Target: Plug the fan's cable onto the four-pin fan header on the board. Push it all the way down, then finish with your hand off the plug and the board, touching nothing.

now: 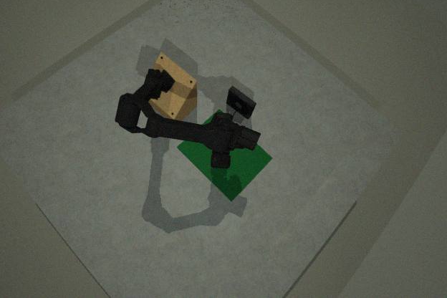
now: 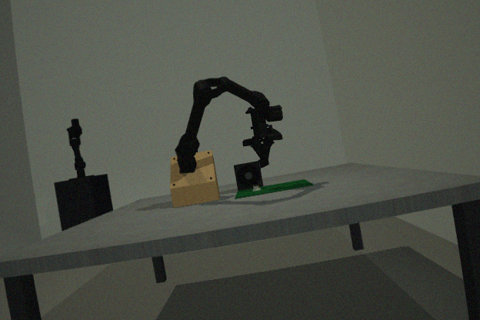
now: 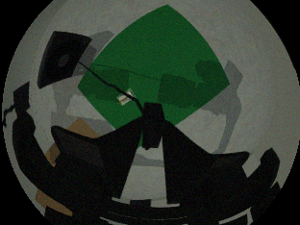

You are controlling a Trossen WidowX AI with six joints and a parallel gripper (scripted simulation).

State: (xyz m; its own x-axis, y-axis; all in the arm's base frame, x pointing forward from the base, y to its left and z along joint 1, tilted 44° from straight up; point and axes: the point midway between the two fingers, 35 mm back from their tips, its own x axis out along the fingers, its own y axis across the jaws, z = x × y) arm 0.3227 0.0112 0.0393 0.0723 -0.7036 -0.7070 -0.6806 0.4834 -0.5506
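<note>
The green board lies 1 cm ahead of my gripper tip, 3 cm to the left of it and 13 cm below it. Also, from my gripper tip: dark plug: 1 cm behind; black fan: 9 cm behind, 20 cm to the left, 6 cm below.
</note>
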